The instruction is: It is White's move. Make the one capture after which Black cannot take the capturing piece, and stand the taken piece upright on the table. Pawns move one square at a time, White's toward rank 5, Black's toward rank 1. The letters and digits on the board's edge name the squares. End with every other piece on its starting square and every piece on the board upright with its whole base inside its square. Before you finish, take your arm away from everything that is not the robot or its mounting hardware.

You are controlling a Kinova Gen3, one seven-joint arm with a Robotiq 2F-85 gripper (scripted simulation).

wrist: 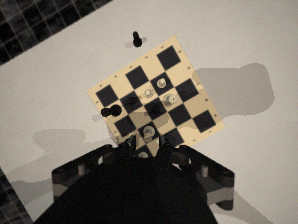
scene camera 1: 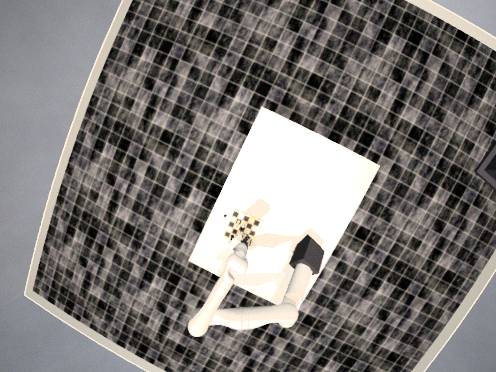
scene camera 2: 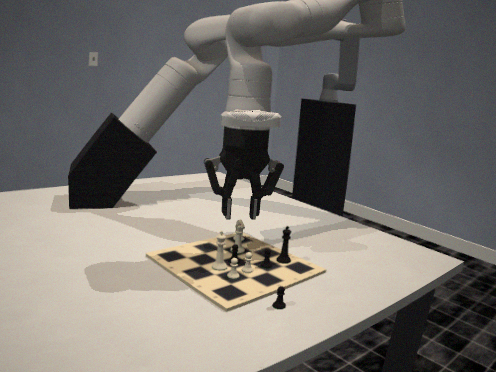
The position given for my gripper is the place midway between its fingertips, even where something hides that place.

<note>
I see my gripper (scene camera 2: 240,218).
My gripper shows as well in the wrist view (wrist: 147,141).
</note>
